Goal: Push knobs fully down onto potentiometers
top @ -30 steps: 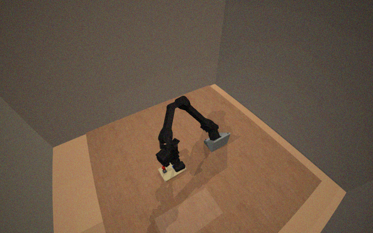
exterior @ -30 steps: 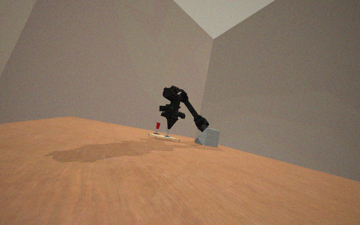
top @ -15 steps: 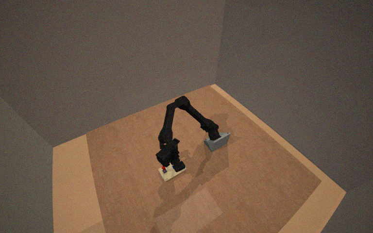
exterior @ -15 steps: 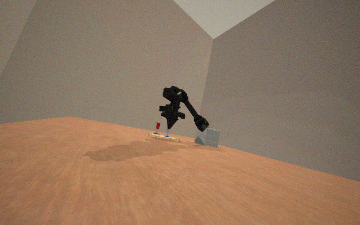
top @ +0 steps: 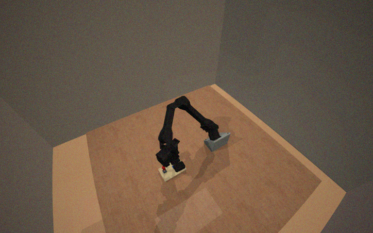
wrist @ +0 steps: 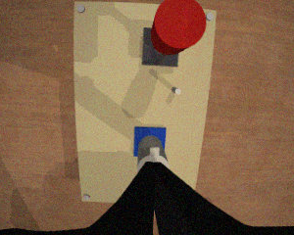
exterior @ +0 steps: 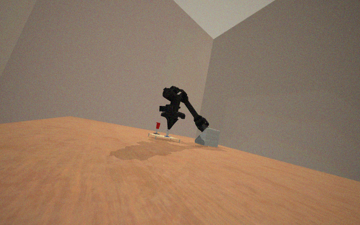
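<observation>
My gripper tip is 10 mm above the grey knob. Round my gripper tip: red knob 70 mm ahead, 10 mm above.
</observation>
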